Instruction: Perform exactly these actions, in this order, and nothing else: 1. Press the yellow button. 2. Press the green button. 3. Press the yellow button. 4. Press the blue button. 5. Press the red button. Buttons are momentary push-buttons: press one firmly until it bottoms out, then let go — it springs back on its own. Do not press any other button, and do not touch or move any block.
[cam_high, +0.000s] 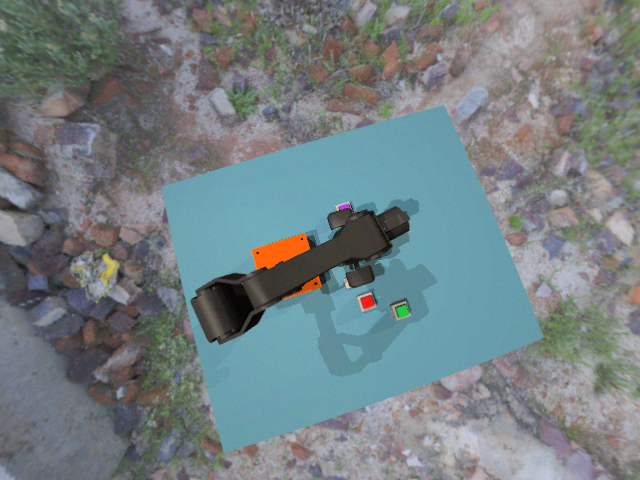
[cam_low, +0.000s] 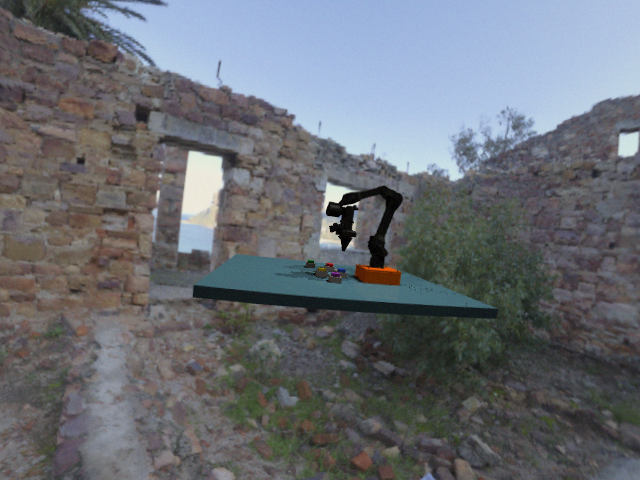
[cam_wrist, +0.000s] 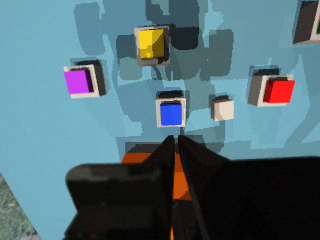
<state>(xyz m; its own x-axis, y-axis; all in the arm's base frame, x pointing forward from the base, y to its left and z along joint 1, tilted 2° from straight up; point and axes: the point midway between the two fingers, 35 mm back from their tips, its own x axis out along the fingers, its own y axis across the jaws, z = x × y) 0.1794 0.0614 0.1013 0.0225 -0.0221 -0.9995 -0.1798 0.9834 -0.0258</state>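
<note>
Right now the blue button is 90 mm below my gripper tip. Round my gripper tip: purple button 140 mm to the left, 90 mm below, 30 mm ahead; yellow button 90 mm below, 90 mm ahead, 40 mm to the left; block 120 mm below, 90 mm to the right, 10 mm ahead.
</note>
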